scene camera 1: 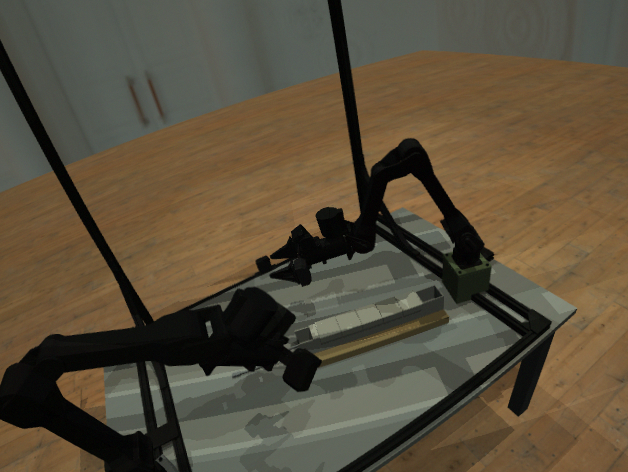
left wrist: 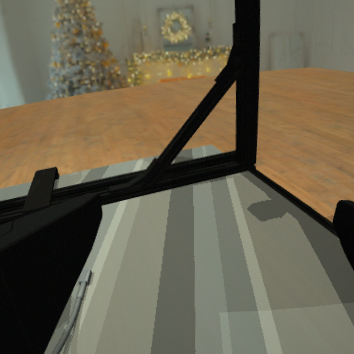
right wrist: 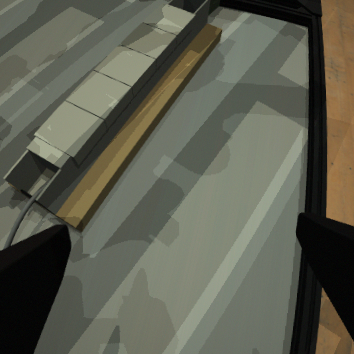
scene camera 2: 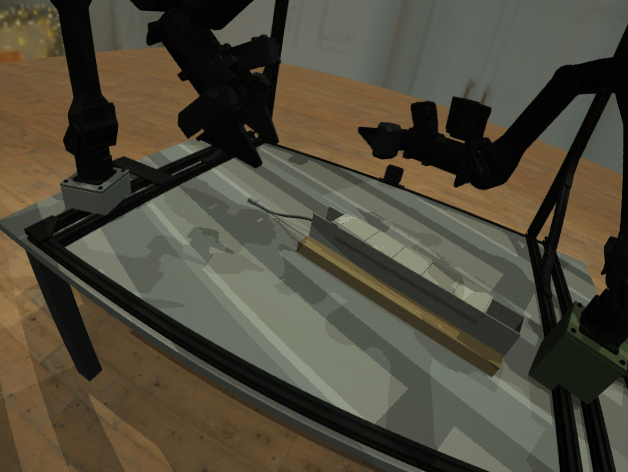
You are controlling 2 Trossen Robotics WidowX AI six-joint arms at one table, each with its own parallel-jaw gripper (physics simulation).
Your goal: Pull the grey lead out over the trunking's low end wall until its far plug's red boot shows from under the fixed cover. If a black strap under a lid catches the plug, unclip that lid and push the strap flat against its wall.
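Places are measured from the left arm's base along level axes (x ahead, y left, z up), in millimetres.
Where they show: left gripper, between the fingertips: [scene camera 1: 270, 266] [left wrist: 218, 208] [scene camera 2: 372, 129]; right gripper, between the fingertips: [scene camera 1: 303, 351] [right wrist: 184, 230] [scene camera 2: 268, 154]; left arm's base, origin of its link: [scene camera 1: 466, 259] [scene camera 2: 599, 332]; right arm's base, origin of its link: [scene camera 2: 95, 176].
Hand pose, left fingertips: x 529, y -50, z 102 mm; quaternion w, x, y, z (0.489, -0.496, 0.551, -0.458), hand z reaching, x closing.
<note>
Each offset is from my left fingertips to the top centre of the thing. "spot": to the spot under its first point.
The grey lead [scene camera 2: 279, 212] [left wrist: 73, 317] [right wrist: 24, 212] runs out of the trunking's open left end in scene camera 2, its free end on the table. The grey trunking @[226 mm back, 121 mm left, 132 mm down] [scene camera 1: 428, 303] [scene camera 2: 406, 285] [right wrist: 61, 186] has several pale lids @[222 mm back, 122 mm left, 132 mm down] [scene camera 1: 366, 315] [scene camera 2: 410, 257] @[166 mm back, 127 mm left, 132 mm down] [right wrist: 112, 82] in a row along its top. No red boot or black strap shows. My left gripper [scene camera 1: 271, 264] [left wrist: 218, 208] is open, in the air behind the trunking. My right gripper [scene camera 2: 268, 152] [right wrist: 184, 230] is open, in the air beyond the lead's free end in scene camera 2; its fingertips are hidden in scene camera 1.
A wooden strip @[spot: 250 mm back, 168 mm left, 186 mm down] [scene camera 1: 385, 337] [scene camera 2: 395, 299] [right wrist: 145, 132] shows along the trunking's front side. A black frame @[spot: 286 mm back, 397 mm left, 196 mm down] [scene camera 1: 431, 413] [scene camera 2: 243, 384] borders the table. The green block [scene camera 1: 466, 281] [scene camera 2: 573, 350] under my left arm stands near the trunking's far end.
</note>
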